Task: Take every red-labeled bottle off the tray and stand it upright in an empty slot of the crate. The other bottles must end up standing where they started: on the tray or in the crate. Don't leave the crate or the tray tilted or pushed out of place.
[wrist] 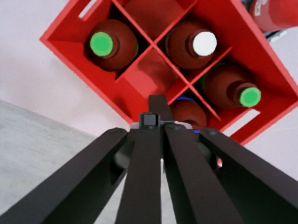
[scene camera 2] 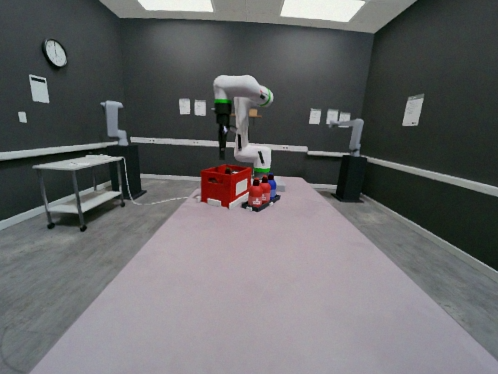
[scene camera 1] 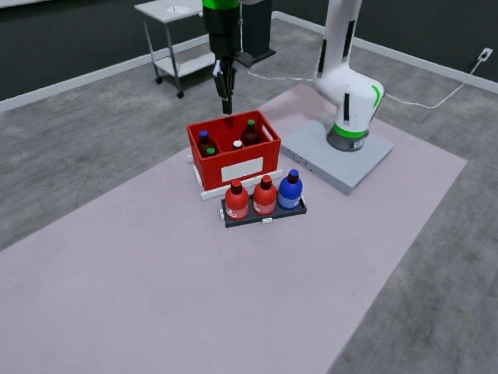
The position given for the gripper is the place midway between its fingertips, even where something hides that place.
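Note:
A red crate (scene camera 1: 217, 171) appears in the scene, visible also in the wrist view (wrist: 239, 42) and in scene camera 2 (scene camera 2: 234, 186). There is a red-labeled bottle (scene camera 1: 264, 196), a further red-labeled bottle (scene camera 1: 236, 197) and a blue bottle (scene camera 1: 290, 189), though in the wrist view the blue bottle is out of frame. The gripper (scene camera 1: 227, 112) is visible too, and the wrist view shows the gripper as well (wrist: 156, 108).

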